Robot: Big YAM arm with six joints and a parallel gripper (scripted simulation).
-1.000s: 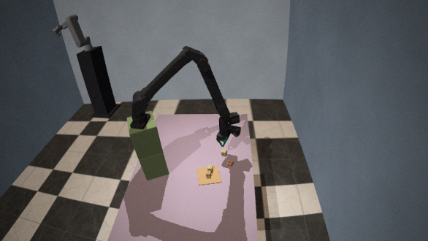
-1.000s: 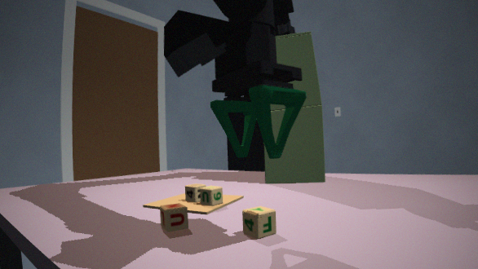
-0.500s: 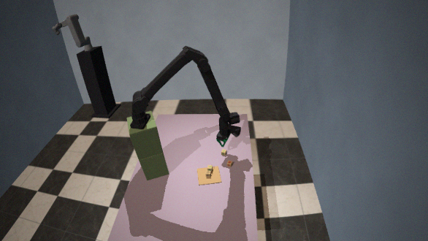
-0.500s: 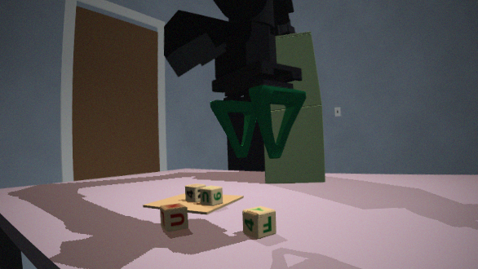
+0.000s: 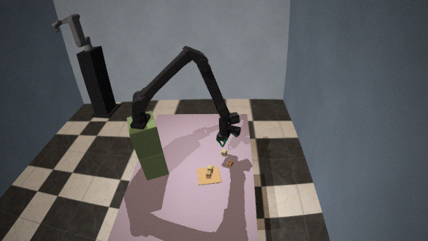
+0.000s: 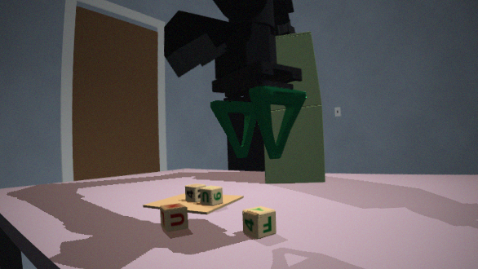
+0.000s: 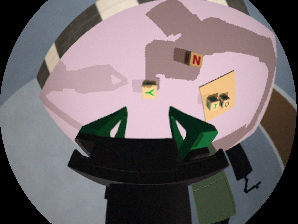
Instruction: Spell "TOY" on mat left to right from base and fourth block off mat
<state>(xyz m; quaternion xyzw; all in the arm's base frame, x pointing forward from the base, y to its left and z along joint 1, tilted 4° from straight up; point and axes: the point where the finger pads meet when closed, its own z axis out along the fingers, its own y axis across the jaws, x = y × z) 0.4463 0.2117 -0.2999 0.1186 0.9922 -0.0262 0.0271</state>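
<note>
My hand is 90 mm above the letter block. From my hand the other things lie so: tan mat: 70 mm behind, 210 mm to the right, 100 mm below; then black-lettered block: 70 mm behind, 210 mm to the right, 80 mm below.
</note>
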